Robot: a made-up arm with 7 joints. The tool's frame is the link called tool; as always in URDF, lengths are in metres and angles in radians. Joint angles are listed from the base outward. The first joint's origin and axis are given. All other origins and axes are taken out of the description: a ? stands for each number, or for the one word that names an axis. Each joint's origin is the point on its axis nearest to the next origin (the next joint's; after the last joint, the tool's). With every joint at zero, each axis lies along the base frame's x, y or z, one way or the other. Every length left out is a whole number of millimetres.
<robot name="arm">
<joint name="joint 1" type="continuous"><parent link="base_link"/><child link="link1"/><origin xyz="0.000 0.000 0.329"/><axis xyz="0 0 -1"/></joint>
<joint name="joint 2" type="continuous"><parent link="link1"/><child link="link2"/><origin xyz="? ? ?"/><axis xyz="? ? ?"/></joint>
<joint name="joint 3" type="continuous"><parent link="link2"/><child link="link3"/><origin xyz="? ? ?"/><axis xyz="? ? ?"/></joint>
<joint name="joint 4" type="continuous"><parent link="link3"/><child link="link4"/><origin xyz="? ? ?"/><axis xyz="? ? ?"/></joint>
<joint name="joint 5" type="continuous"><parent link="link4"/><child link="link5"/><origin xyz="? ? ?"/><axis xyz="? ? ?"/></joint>
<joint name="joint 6" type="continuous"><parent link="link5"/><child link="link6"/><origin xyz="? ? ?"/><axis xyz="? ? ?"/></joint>
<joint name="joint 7" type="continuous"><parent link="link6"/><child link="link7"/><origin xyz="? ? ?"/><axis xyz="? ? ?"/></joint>
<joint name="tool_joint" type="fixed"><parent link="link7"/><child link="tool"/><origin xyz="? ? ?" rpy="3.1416 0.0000 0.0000"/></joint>
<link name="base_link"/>
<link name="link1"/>
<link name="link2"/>
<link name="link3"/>
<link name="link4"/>
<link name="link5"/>
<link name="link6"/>
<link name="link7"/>
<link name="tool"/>
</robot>
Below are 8 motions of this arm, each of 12 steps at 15 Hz.
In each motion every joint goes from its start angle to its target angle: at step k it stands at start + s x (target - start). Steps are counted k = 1, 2, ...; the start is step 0. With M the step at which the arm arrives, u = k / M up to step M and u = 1 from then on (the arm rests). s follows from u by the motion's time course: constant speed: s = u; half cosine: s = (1 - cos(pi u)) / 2; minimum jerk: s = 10 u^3 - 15 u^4 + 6 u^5.
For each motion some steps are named. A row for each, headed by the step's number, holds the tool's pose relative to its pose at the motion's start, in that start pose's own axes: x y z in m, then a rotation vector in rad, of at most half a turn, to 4 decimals.
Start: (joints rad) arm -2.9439 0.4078 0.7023 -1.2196 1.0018 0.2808 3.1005
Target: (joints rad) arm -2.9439 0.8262 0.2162 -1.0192 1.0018 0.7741 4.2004
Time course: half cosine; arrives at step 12
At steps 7, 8, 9, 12:
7: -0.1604 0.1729 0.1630 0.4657 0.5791 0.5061
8: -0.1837 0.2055 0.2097 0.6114 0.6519 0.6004
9: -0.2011 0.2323 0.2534 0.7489 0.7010 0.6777
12: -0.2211 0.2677 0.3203 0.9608 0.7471 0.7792

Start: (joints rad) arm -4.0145 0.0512 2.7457 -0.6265 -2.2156 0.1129 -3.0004
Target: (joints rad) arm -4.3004 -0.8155 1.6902 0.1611 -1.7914 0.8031 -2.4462
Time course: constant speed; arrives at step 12
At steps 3, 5, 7, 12:
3: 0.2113 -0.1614 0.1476 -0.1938 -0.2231 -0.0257
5: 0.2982 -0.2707 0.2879 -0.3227 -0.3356 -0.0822
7: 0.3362 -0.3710 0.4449 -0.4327 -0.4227 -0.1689
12: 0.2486 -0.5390 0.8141 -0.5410 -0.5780 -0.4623

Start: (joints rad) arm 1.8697 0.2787 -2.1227 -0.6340 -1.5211 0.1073 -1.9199
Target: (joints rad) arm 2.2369 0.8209 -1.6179 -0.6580 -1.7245 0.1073 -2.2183
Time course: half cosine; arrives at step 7
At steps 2, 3, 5, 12:
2: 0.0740 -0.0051 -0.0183 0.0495 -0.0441 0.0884
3: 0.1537 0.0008 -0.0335 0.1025 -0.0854 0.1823
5: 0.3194 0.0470 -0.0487 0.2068 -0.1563 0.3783
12: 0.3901 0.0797 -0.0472 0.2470 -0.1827 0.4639

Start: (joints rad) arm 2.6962 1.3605 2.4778 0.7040 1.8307 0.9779 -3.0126
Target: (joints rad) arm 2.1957 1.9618 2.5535 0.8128 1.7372 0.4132 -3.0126
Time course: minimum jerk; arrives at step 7
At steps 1, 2, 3, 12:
1: -0.0082 -0.0125 0.0009 -0.0072 -0.0084 -0.0140
2: -0.0547 -0.0756 0.0071 -0.0487 -0.0498 -0.0849
3: -0.1548 -0.1811 0.0267 -0.1400 -0.1152 -0.2037
12: -0.4991 -0.3831 0.1529 -0.4792 -0.2212 -0.4375

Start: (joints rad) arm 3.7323 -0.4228 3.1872 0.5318 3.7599 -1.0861 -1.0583
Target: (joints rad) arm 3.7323 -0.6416 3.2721 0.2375 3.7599 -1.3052 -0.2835
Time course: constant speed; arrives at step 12
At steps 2, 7, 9, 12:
2: -0.0050 0.0027 -0.0155 -0.0338 0.0016 0.1248
7: -0.0208 0.0086 -0.0521 -0.1142 0.0233 0.4380
9: -0.0285 0.0105 -0.0660 -0.1439 0.0387 0.5636
12: -0.0415 0.0131 -0.0859 -0.1851 0.0687 0.7521

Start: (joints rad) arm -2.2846 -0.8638 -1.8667 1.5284 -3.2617 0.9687 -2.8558
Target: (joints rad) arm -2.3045 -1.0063 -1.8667 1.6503 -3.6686 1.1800 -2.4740
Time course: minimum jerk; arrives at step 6
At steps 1, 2, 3, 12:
1: 0.0007 -0.0022 0.0014 0.0081 -0.0002 0.0082
2: 0.0046 -0.0128 0.0084 0.0493 -0.0030 0.0508
3: 0.0113 -0.0290 0.0216 0.1216 -0.0148 0.1293
12: 0.0236 -0.0529 0.0487 0.2543 -0.0562 0.2873

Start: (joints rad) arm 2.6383 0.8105 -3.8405 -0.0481 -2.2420 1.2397 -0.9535
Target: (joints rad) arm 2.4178 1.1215 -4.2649 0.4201 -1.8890 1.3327 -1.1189
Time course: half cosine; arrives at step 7
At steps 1, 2, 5, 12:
1: 0.0053 -0.0011 -0.0070 -0.0023 -0.0086 -0.0182
2: 0.0208 -0.0022 -0.0277 -0.0036 -0.0339 -0.0715
5: 0.1108 0.0262 -0.1360 0.0946 -0.1626 -0.3339
12: 0.1470 0.0457 -0.1715 0.1597 -0.2023 -0.4129

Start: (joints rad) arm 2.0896 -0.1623 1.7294 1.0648 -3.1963 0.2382 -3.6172
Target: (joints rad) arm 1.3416 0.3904 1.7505 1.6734 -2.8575 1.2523 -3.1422
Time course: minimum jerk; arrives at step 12
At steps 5, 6, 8, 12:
5: 0.1539 -0.2000 0.0680 -0.3916 0.0036 0.2160
6: 0.2006 -0.2838 0.1314 -0.5856 0.0430 0.2790
8: 0.2476 -0.4140 0.2941 -0.9621 0.1819 0.3294
12: 0.2483 -0.4739 0.4340 -1.2244 0.3306 0.3029

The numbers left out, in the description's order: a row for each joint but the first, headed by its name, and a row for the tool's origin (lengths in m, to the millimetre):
joint 2: xyz 0.000 -0.017 0.000, axis 0 1 0
joint 3: xyz 0.000 0.000 0.587, axis 0 0 -1
joint 4: xyz 0.000 -0.015 0.000, axis 0 1 0
joint 5: xyz 0.000 0.000 0.322, axis 0 0 -1
joint 6: xyz 0.000 0.000 0.000, axis 0 1 0
joint 7: xyz 0.000 0.000 0.124, axis 0 0 -1
tool: xyz 0.000 0.000 0.000

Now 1 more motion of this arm.
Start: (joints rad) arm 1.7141 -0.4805 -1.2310 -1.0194 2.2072 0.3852 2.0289
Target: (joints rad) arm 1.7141 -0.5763 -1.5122 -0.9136 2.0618 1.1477 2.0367
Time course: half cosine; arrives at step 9
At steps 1, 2, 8, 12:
1: -0.0029 -0.0019 -0.0003 -0.0196 0.0198 -0.0080
2: -0.0114 -0.0073 -0.0004 -0.0753 0.0779 -0.0302
8: -0.0920 -0.0322 0.0486 -0.5727 0.7137 -0.1554
12: -0.0942 -0.0321 0.0518 -0.5884 0.7380 -0.1563

